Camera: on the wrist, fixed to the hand. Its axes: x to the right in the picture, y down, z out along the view.
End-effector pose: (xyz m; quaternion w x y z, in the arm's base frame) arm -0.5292 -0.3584 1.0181 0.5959 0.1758 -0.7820 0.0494
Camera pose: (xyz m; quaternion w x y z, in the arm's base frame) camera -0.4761 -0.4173 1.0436 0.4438 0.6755 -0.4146 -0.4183
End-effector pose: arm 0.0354 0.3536 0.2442 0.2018 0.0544 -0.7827 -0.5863
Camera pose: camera 0.0170 0.2895 0.1943 0.2915 -0.5973 0.4858 0.5677
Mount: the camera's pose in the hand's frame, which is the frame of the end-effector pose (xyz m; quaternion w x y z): 0.0248 -0.0693 -0.0389 0.6867 -0.0231 -0.0069 -0.7265
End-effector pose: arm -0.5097 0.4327 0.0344 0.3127 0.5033 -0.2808 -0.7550
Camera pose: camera -0.4938 0.4545 -0.0443 0.3241 -0.5372 -0.1881 0.7556
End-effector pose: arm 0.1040 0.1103 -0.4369 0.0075 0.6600 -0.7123 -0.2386
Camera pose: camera 0.1784 0.0730 -0.4342 0.1579 -0.9689 0.0042 0.1903
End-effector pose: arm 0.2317 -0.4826 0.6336 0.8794 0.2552 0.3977 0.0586
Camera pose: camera 0.2132 -0.5192 0.5611 0.6551 -0.1336 0.4511 -0.5912
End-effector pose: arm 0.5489 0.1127 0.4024 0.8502 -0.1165 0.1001 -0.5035
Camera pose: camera 0.4917 0.0548 0.3847 0.2161 -0.1758 -0.0101 -0.9604
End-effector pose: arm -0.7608 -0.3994 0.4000 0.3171 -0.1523 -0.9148 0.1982
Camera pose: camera -0.7651 -0.4397 0.4727 0.3519 0.5541 -0.7457 -0.1144
